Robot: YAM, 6 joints.
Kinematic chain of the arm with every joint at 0, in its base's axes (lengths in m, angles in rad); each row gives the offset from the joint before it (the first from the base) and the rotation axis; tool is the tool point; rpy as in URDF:
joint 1: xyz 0 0 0.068 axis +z
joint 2: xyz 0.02 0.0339 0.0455 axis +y
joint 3: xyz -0.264 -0.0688 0 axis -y
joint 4: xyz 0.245 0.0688 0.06 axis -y
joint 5: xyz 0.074 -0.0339 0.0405 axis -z
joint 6: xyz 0.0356 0 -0.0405 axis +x
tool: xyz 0 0 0 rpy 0 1.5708 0
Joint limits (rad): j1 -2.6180..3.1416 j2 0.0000..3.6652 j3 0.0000..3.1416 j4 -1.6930..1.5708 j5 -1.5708..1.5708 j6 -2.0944..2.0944
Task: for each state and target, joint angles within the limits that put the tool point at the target. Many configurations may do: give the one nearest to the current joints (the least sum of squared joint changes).
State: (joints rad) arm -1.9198 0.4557 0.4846 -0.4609 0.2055 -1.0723
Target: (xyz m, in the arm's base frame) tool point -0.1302 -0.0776 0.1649
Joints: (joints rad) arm -2.5307 0.7814 0.3232 -0.3775 0.3175 -1.0723
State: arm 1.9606 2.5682 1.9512 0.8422 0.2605 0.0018
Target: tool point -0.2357 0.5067 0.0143
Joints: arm 2.0225 2.7835 1.7959 0.7995 0.2585 0.0018
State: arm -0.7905 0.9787 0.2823 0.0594 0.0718 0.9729
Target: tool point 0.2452 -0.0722 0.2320
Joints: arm -0.2862 1.1657 0.5979 0.1652 0.0015 0.9729
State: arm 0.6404 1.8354 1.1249 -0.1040 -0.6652 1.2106
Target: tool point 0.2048 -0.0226 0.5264
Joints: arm -0.2030 1.0977 1.4650 -0.0352 -0.5679 1.2106
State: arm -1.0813 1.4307 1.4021 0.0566 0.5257 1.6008
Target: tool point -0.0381 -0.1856 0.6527
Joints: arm -1.6758 1.3728 2.0364 0.2418 0.5446 1.6008
